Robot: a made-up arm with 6 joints.
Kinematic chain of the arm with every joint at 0, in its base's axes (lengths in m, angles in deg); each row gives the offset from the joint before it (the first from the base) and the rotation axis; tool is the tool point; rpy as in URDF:
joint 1: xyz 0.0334 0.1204 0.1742 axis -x
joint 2: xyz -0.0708 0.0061 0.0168 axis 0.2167 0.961 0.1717
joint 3: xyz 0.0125 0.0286 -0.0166 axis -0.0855 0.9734 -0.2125
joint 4: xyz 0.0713 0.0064 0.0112 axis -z
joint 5: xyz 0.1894 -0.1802 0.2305 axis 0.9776 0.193 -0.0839
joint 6: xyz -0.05 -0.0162 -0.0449 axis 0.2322 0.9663 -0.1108
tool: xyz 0.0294 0.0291 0.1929 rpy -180 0 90
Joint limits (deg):
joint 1: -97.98..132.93
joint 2: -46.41..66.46
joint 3: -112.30..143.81
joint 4: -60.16..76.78
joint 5: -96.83..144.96
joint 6: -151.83..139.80
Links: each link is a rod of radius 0.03 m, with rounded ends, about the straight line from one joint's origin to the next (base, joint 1, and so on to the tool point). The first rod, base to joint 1, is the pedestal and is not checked.
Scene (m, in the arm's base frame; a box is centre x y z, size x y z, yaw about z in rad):
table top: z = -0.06
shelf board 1: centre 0.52 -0 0.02 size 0.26 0.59 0.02 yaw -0.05
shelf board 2: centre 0.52 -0 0.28 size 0.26 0.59 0.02 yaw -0.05
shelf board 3: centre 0.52 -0 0.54 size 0.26 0.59 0.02 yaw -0.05
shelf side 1: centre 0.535 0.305 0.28 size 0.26 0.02 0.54 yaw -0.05
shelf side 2: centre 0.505 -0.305 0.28 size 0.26 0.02 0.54 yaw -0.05
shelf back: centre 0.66 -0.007 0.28 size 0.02 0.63 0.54 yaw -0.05
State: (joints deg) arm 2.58 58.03 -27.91 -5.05 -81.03 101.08
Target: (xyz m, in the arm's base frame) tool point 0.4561 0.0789 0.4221
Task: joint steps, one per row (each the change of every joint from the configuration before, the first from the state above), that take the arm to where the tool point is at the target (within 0.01 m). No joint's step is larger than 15 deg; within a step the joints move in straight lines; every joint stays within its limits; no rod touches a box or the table.
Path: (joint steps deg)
1: -1.02 1.69 0.55 8.56 -3.16 -13.89
2: -1.02 1.68 0.55 8.57 -3.16 -13.88
3: -1.02 1.69 0.55 8.56 -3.16 -13.89
4: -1.02 1.68 0.54 8.57 -3.16 -13.88
5: -1.02 1.69 0.55 8.56 -3.16 -13.89
6: 2.64 -6.94 -6.72 -11.76 0.00 3.27
7: 2.63 -6.95 -6.72 -11.76 0.00 3.26
8: 2.64 -6.94 -6.71 -11.77 0.00 3.26
9: 1.12 -0.40 1.42 -4.27 3.12 12.92
10: 1.12 -0.40 1.43 -4.27 3.13 12.92
11: 1.12 -0.39 1.43 -4.27 3.12 12.93
12: 1.12 -0.40 1.43 -4.27 3.12 12.92

